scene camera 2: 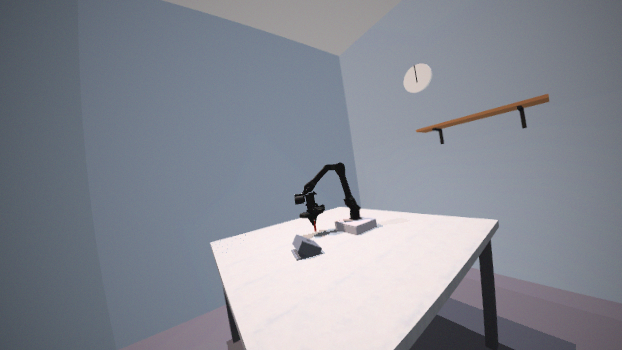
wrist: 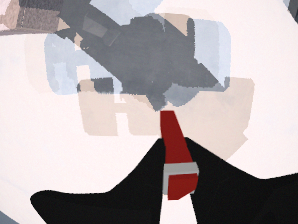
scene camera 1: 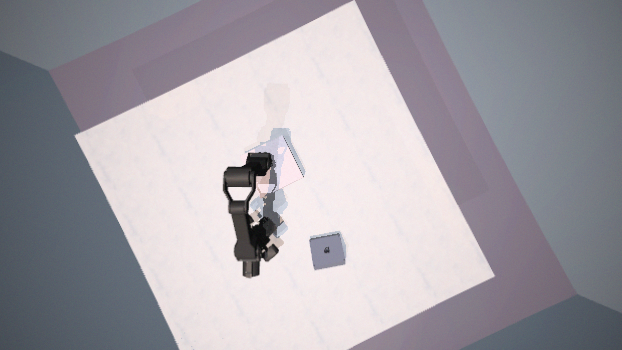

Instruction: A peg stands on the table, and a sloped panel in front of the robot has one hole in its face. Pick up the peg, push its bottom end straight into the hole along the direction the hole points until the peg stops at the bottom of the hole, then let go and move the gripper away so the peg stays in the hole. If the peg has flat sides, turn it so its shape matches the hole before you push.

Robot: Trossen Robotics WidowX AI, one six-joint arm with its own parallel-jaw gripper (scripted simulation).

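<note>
My gripper (wrist: 172,143) is carrying a red peg (wrist: 180,177), though scene camera 1 does not show the peg, hidden by my gripper. A grey sloped panel (scene camera 1: 335,257) is in view too.
</note>
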